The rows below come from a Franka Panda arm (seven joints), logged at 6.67 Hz.
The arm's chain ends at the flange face. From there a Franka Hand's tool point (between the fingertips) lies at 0.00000 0.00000 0.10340 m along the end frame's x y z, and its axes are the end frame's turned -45 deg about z.
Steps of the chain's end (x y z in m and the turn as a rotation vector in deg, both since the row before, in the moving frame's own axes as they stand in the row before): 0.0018 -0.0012 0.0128 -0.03 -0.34 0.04; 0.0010 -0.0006 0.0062 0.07 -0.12 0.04; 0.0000 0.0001 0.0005 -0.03 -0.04 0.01; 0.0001 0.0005 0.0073 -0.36 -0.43 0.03; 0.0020 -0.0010 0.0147 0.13 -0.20 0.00; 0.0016 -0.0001 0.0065 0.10 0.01 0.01; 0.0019 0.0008 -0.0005 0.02 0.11 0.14
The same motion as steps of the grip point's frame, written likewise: 0.0016 0.0000 0.0128 0.22 -0.26 0.04; 0.0011 0.0000 0.0062 0.13 -0.04 0.04; -0.0002 0.0001 0.0005 0.01 -0.05 0.01; -0.0013 0.0003 0.0073 0.05 -0.56 0.03; 0.0020 0.0003 0.0147 0.23 -0.05 0.00; 0.0013 0.0009 0.0065 0.06 0.08 0.01; 0.0009 0.0020 -0.0005 -0.06 0.09 0.14
